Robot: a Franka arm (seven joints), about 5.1 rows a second.
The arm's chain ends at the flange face. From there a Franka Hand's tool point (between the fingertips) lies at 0.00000 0.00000 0.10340 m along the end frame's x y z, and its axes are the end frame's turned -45 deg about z.
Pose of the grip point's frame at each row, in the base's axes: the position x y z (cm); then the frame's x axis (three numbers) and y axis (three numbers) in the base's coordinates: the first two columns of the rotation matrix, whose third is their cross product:
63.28, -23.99, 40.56, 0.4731, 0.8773, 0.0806, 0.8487, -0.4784, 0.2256
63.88, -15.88, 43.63, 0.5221, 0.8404, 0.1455, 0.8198, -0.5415, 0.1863
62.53, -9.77, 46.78, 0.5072, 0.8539, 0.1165, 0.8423, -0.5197, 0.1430
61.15, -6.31, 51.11, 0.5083, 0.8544, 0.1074, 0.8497, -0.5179, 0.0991
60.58, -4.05, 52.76, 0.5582, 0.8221, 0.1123, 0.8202, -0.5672, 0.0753
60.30, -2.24, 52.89, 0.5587, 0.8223, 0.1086, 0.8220, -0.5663, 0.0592
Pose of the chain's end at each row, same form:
60.83, -23.59, 50.60, 0.9347, 0.2821, 0.2165, 0.2656, -0.9586, 0.1025
61.45, -16.11, 53.68, 0.9489, 0.2114, 0.2346, 0.2105, -0.9772, 0.0288
60.64, -10.03, 56.94, 0.9542, 0.2363, 0.1835, 0.2370, -0.9713, 0.0187
59.70, -6.73, 61.34, 0.9603, 0.2379, 0.1460, 0.2414, -0.9704, -0.0059
59.28, -4.57, 63.01, 0.9747, 0.1802, 0.1327, 0.1853, -0.9824, -0.0262
59.16, -2.82, 63.15, 0.9763, 0.1810, 0.1187, 0.1862, -0.9819, -0.0349

